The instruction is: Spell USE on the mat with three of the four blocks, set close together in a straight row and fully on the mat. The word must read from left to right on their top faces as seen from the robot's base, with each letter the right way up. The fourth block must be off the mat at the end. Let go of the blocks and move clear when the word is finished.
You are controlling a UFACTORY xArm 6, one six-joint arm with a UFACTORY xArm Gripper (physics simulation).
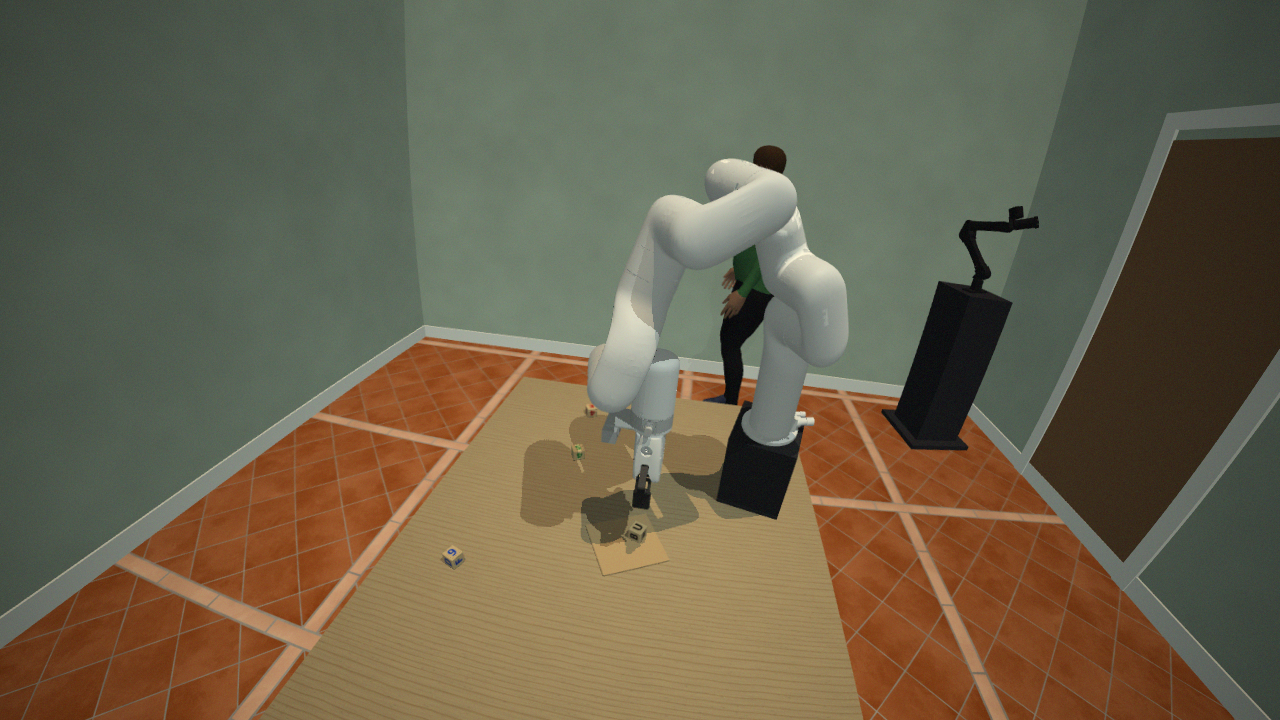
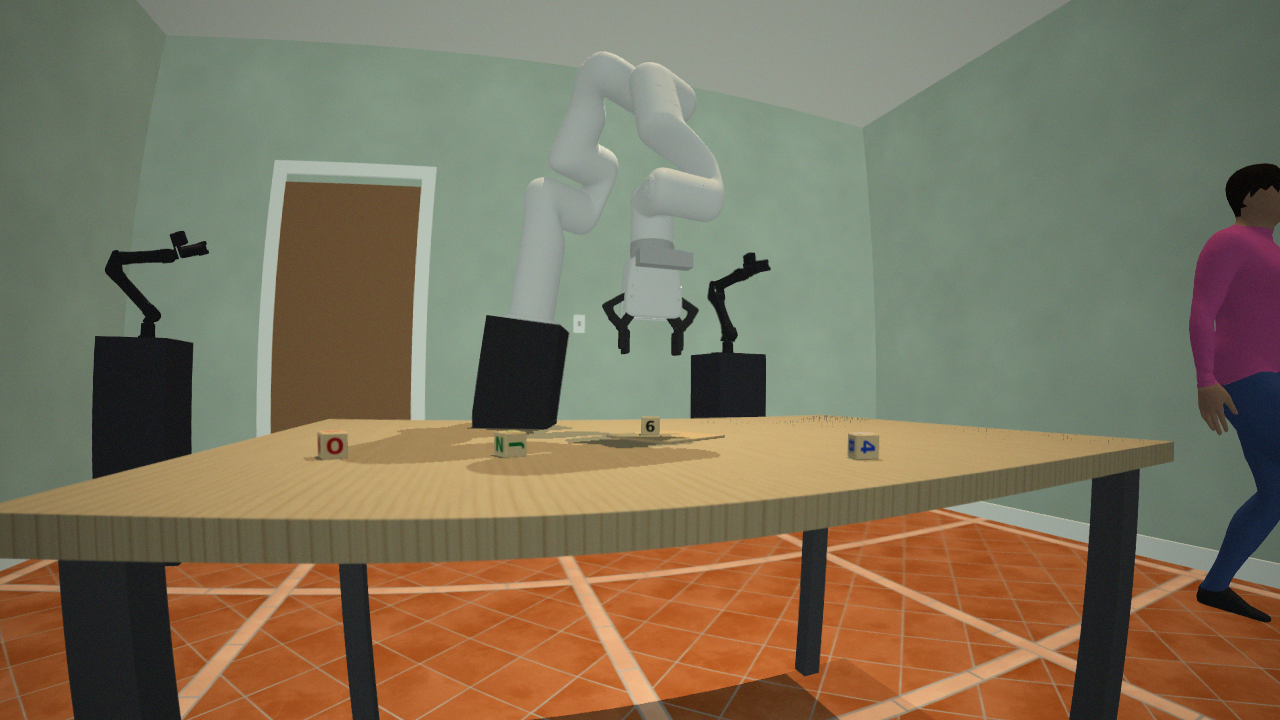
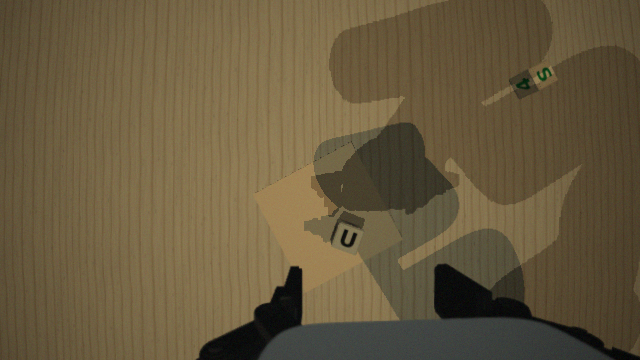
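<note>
The U block [image 1: 635, 531] [image 2: 649, 426] [image 3: 347, 237] stands on the mat [image 1: 617, 561] [image 3: 285, 210], letter U up, near one edge and slightly turned. The green S block [image 1: 578, 452] [image 2: 510, 444] [image 3: 543, 75] is on the table off the mat, S up and turned. The red block [image 1: 590, 410] [image 2: 332, 445] lies farther off, its top letter unreadable here. The blue block [image 1: 452, 557] [image 2: 862, 445] lies off the mat on the other side, with a 9- or 6-like mark on top. My gripper [image 1: 641, 501] [image 2: 650, 347] [image 3: 368, 288] is open and empty, above the table near the U block.
The wooden table [image 1: 716, 626] [image 2: 572, 497] bears the mat and blocks. The arm's black base [image 1: 759, 474] [image 2: 519, 371] stands at the table's edge near the mat. Arm shadows fall over part of the mat and around the S block. A person [image 1: 747, 313] stands beyond the table.
</note>
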